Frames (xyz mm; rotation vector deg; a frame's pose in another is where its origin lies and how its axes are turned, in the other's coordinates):
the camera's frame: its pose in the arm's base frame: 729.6 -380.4 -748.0 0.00 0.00 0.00
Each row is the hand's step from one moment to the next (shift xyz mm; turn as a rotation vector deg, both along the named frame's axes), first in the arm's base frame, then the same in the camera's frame.
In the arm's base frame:
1: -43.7 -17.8 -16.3 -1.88 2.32 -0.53
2: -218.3 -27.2 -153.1 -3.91 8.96 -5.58
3: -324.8 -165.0 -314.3 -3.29 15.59 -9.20
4: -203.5 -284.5 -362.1 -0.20 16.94 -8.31
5: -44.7 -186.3 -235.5 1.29 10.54 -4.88
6: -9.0 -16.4 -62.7 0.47 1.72 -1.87
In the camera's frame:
1: -43.7 -17.8 -16.3 -1.88 2.32 -0.53
2: -218.3 -27.2 -153.1 -3.91 8.96 -5.58
3: -324.8 -165.0 -314.3 -3.29 15.59 -9.20
4: -203.5 -284.5 -362.1 -0.20 16.94 -8.31
5: -44.7 -186.3 -235.5 1.29 10.54 -4.88
6: -9.0 -16.4 -62.7 0.47 1.72 -1.87

